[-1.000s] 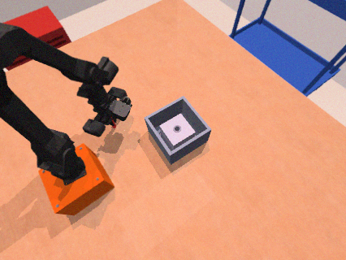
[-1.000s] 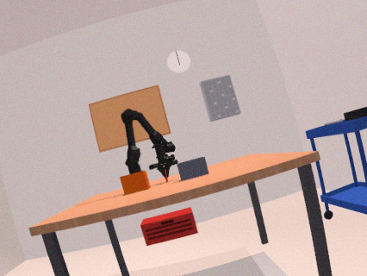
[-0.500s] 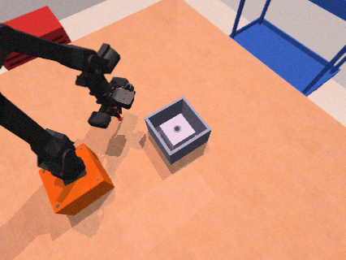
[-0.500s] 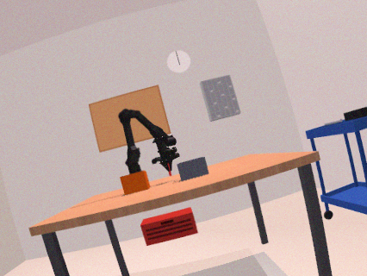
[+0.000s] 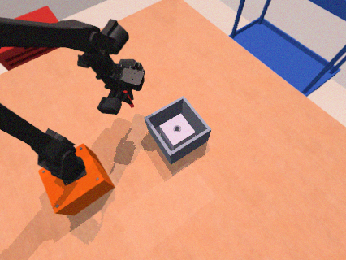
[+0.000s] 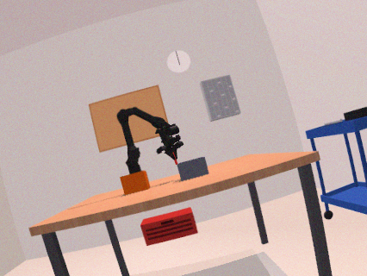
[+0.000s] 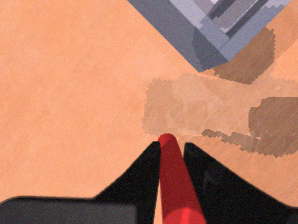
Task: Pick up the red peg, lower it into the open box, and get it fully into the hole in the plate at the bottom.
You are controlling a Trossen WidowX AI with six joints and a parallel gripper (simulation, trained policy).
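My gripper tip is 14 cm to the left of the plate, 10 cm short of it and 8 cm above it. From my gripper tip the other things lie so: red peg 1 cm to the left, 1 cm behind, 1 cm above; grey box 14 cm to the right, 10 cm below, 10 cm ahead.
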